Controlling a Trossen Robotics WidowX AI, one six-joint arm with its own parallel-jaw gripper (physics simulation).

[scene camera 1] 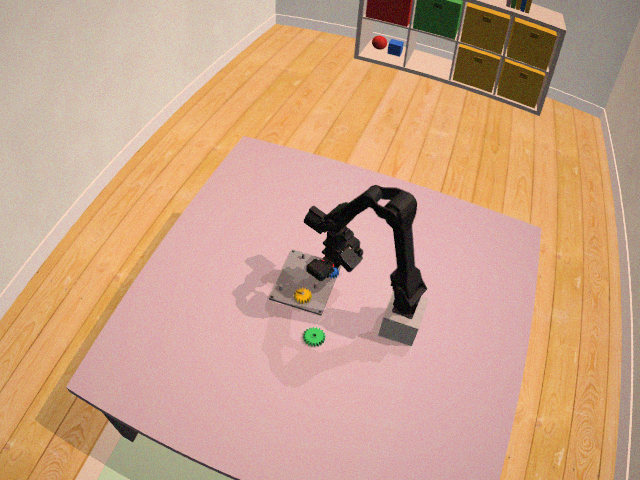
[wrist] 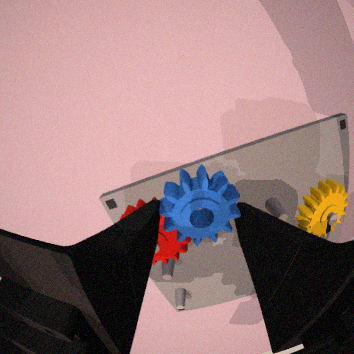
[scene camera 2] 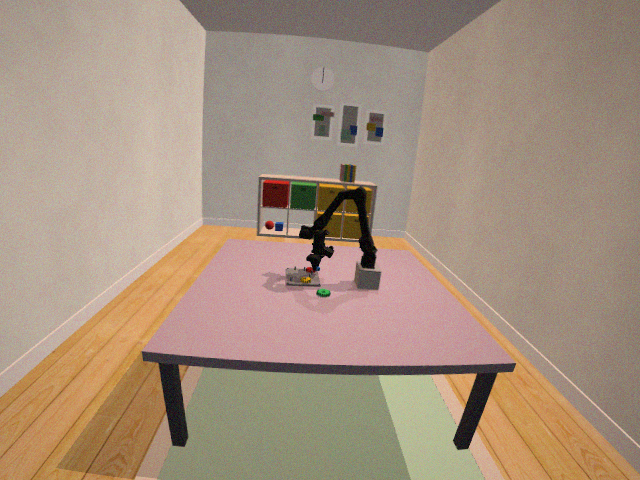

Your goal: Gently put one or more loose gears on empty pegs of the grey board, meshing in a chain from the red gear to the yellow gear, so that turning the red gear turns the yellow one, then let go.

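Places are measured from the arm's base along level axes (x ahead, y left, z up), in centimetres.
Where they show: gripper, fingertip midpoint: [scene camera 1: 331, 272] [wrist: 198, 208] [scene camera 2: 315, 269]; arm's base, link origin: [scene camera 1: 405, 306] [scene camera 2: 367, 265].
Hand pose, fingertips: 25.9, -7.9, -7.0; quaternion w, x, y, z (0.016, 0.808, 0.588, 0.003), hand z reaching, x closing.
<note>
Each offset is from my fingertips to the centre of the thing, as dx, dy, dz. "spot": to the spot under its first point. Level surfaces: height alone.
My gripper [scene camera 1: 335, 267] [scene camera 2: 318, 262] [wrist: 198, 208] is shut on the blue gear @[-0.2, +0.1, +0.4] [scene camera 1: 334, 272] [scene camera 2: 317, 268] [wrist: 200, 225], over the red gear's end of the grey board @[+6.6, +4.2, -2.1] [scene camera 1: 278, 294] [wrist: 300, 150]. The exact gap below the blue gear cannot be told. The red gear @[spot: +3.4, -2.1, -1.3] [scene camera 2: 309, 269] [wrist: 172, 243] sits on the board, partly hidden by a finger and the blue gear in the wrist view. The yellow gear @[+4.9, +10.5, -1.9] [scene camera 1: 302, 295] [scene camera 2: 306, 279] [wrist: 320, 205] sits at the other end. An empty peg @[+2.9, +5.4, -1.8] [wrist: 275, 206] stands between them; another peg @[+6.0, -3.6, -1.8] [wrist: 168, 268] shows beside the red gear.
The loose green gear @[-3.9, +22.3, -2.8] [scene camera 1: 313, 336] [scene camera 2: 323, 292] lies flat on the pink table @[dz -3.7] [scene camera 1: 413, 413] [scene camera 2: 330, 330], off the board on the yellow gear's side. The arm's grey base block [scene camera 1: 398, 329] [scene camera 2: 367, 277] stands right of the board. A shelf unit stands far behind.
</note>
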